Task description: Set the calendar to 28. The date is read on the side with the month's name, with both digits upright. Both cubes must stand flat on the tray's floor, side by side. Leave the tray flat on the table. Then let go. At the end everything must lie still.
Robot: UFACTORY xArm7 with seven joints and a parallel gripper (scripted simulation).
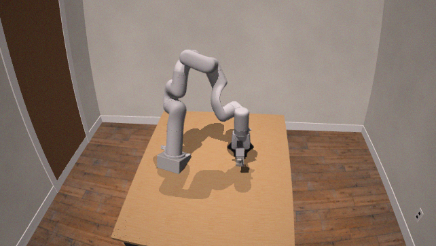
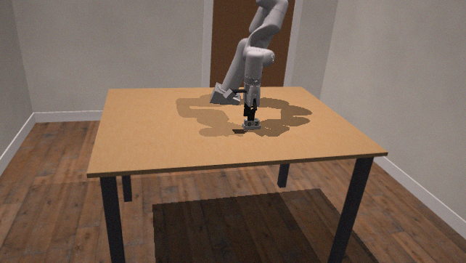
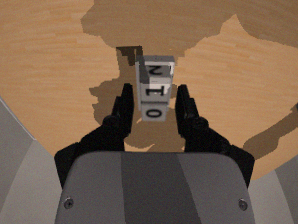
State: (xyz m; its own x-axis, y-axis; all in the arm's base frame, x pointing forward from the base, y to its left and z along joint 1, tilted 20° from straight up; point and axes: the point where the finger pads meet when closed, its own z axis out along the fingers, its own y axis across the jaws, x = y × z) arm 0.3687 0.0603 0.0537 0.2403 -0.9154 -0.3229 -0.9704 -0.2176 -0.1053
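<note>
Now: hand 60 mm above the grey calendar tray, 20 mm to the right of it and 10 mm past it.
</note>
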